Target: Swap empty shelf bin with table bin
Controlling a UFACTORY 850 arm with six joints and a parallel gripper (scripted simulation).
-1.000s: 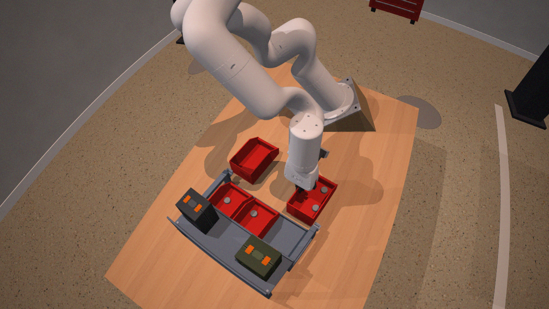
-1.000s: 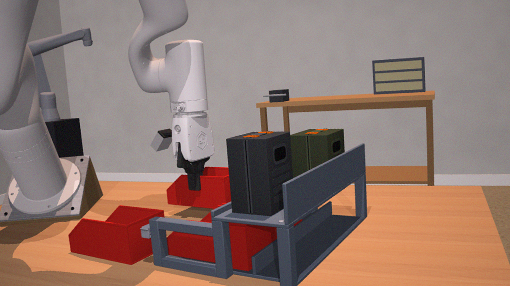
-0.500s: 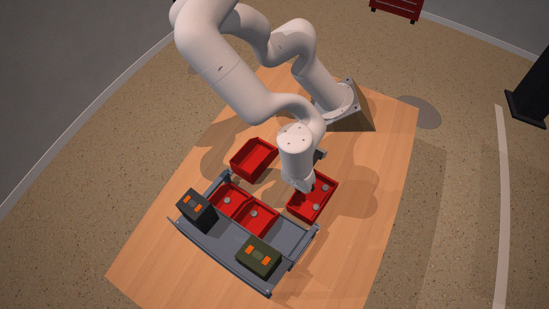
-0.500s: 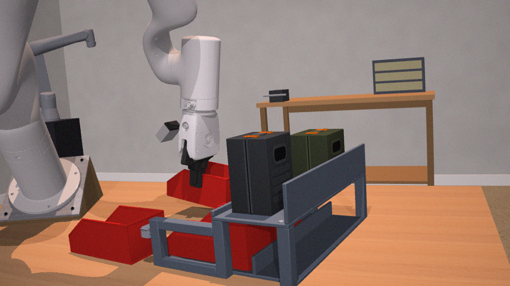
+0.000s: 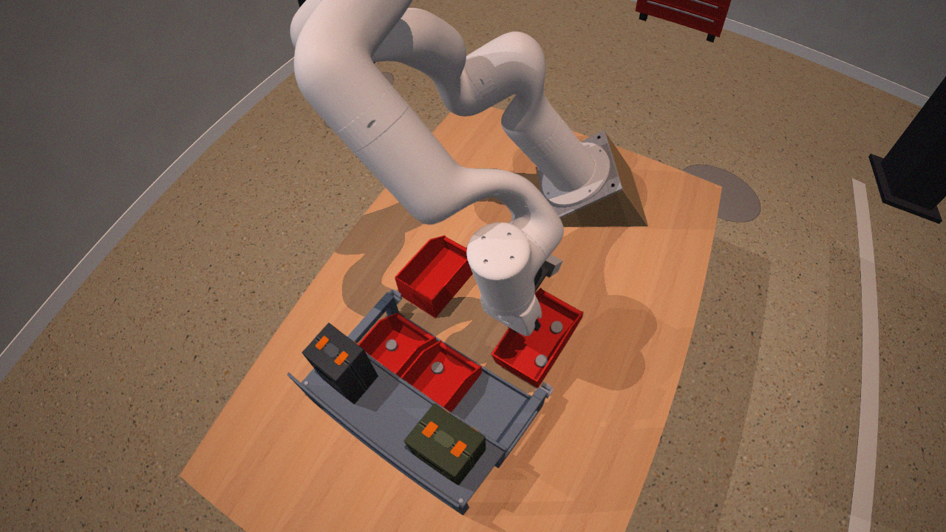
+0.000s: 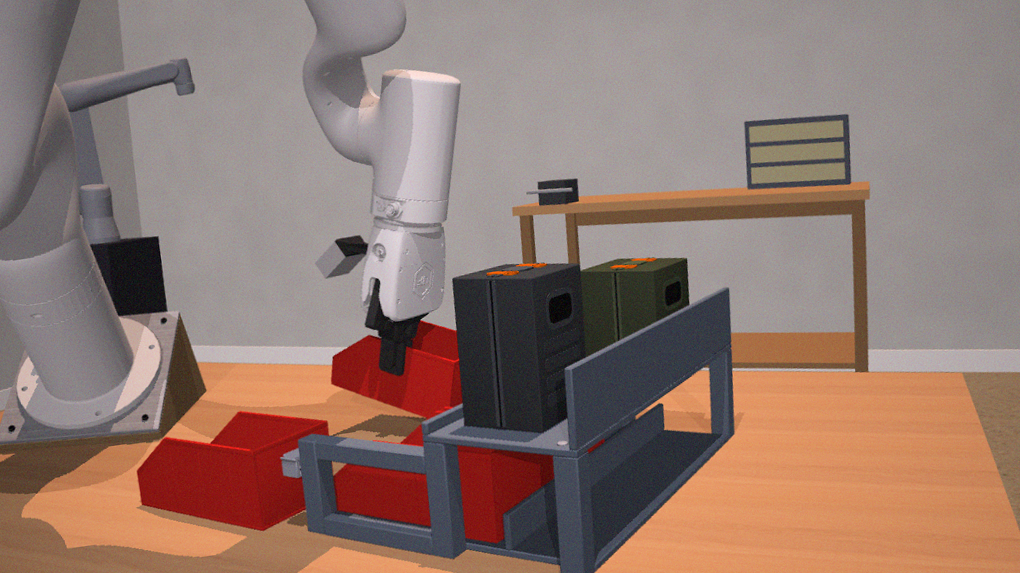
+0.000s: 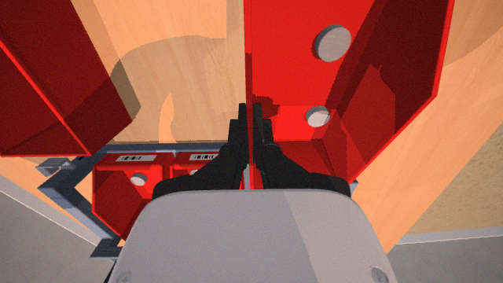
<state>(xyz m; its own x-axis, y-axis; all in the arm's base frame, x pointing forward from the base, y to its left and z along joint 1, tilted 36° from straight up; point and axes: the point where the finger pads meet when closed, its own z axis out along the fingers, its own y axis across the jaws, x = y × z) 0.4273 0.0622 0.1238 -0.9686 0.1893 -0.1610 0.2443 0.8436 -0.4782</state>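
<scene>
The shelf front lip lies 90 mm below my hand, 80 mm to the right of it and 70 mm ahead of it. From my hand the other things lie so: grey back panel (320 mm ahead, 150 mm to the right, 30 mm above); then black case (250 mm to the right, 220 mm ahead, 60 mm above); then green case (280 mm ahead, 50 mm above, 20 mm to the right).
</scene>
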